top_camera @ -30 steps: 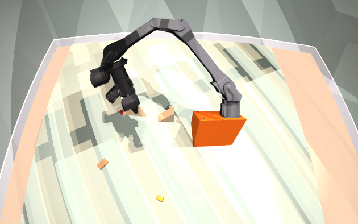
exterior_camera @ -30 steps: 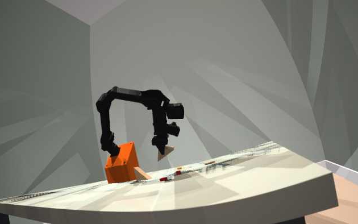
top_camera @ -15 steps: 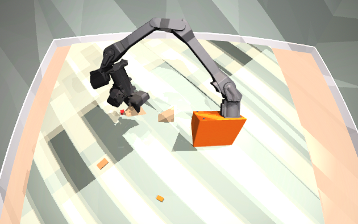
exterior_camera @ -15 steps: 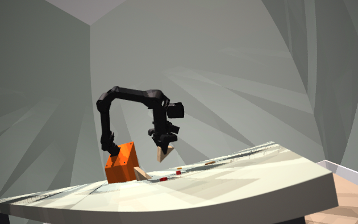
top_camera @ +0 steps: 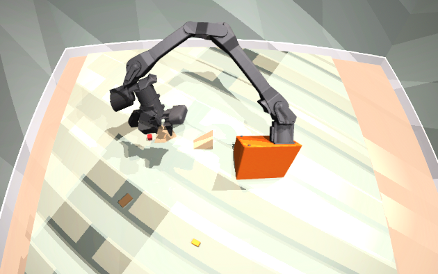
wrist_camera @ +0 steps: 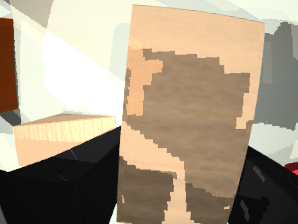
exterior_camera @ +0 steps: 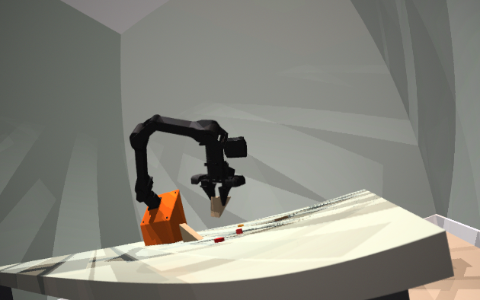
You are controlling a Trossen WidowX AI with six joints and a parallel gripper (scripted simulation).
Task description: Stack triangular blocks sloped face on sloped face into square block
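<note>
My gripper tip is 7 cm short of the small red cube, 6 cm to the left of it and 10 cm above it. The rest, counted from my gripper tip: tan triangular block (1 cm to the right, 1 cm above); then small yellow piece (9 cm behind, 33 cm to the left, 10 cm below); then small tan piece (15 cm ahead, 19 cm to the left, 10 cm below).
</note>
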